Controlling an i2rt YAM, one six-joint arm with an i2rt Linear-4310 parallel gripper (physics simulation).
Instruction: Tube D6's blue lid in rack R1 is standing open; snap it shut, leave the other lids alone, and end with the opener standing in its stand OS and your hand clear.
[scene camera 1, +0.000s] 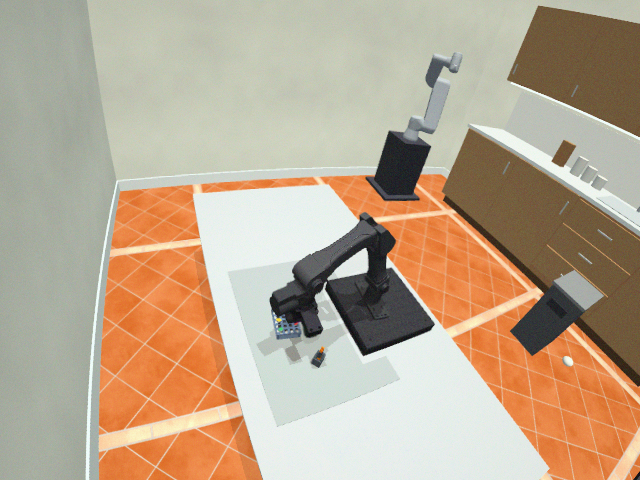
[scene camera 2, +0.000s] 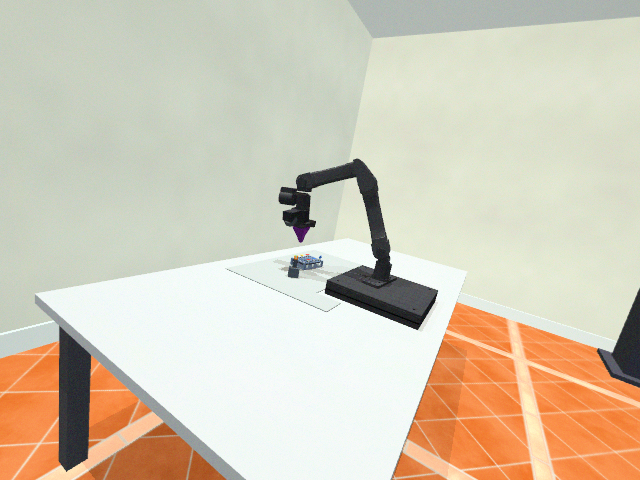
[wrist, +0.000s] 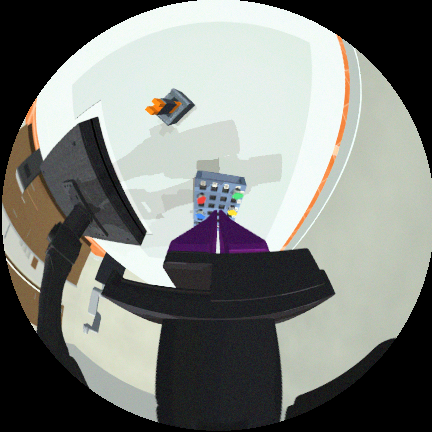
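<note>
Shut and empty, my gripper (wrist: 217, 214) holds nothing. I also see a mat (wrist: 251, 84), and there is a dark holder (wrist: 186, 104) as well.
</note>
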